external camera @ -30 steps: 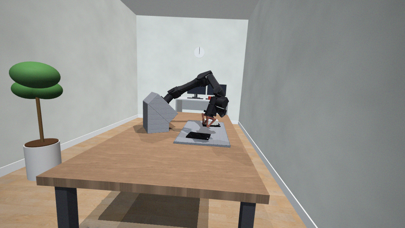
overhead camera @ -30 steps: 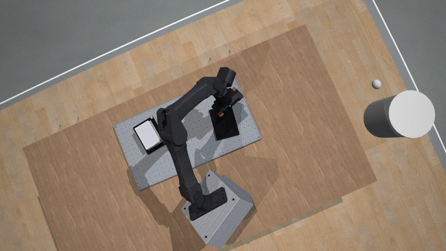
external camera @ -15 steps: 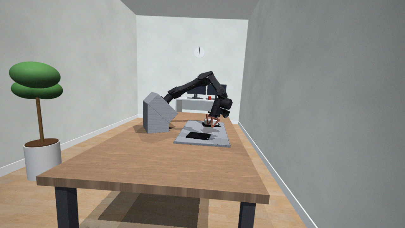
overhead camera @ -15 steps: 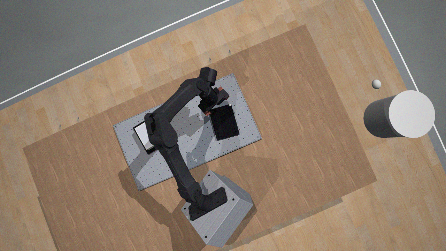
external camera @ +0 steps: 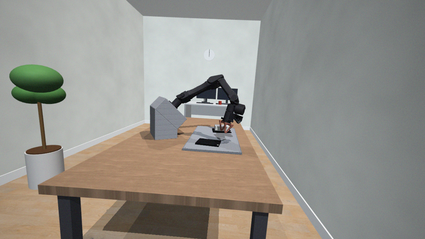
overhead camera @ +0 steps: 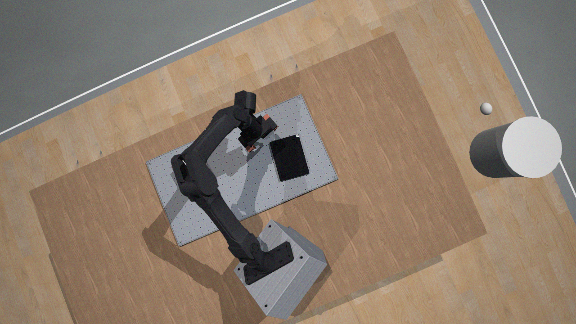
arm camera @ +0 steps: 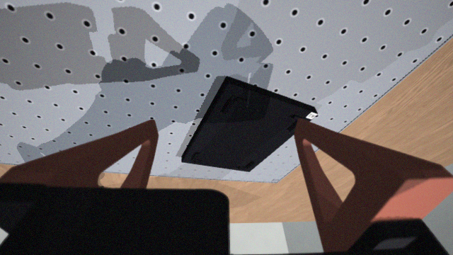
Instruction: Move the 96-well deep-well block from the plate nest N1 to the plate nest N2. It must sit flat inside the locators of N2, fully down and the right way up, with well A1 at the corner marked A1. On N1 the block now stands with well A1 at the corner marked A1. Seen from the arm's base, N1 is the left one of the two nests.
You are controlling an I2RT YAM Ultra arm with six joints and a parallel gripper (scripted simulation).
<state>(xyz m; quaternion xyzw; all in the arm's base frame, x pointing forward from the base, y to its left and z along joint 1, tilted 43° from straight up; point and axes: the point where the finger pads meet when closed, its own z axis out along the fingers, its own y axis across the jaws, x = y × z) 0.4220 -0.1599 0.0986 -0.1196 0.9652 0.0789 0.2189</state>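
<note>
Now: hand 320 mm to the right of the white deep-well block, 50 mm above it and 40 mm past it.
</note>
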